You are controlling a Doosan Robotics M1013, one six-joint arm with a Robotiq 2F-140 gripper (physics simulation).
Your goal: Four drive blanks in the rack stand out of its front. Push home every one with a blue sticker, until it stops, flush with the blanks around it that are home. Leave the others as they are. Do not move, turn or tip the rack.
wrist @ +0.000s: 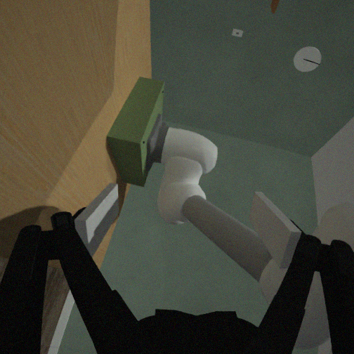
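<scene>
My gripper [185,202] is open, with its two grey pads wide apart at the left and right of the wrist view and no object between them. The rack, its drive blanks and the blue stickers do not show in this view, so how far any blank stands out cannot be told.
A green block [131,115] stands at the edge of a wood-grained surface [55,85]. The robot's own white and grey arm [187,150] extends from the block toward the lower right. A round white dial [307,59] and a small white plate [237,33] are on the green wall behind.
</scene>
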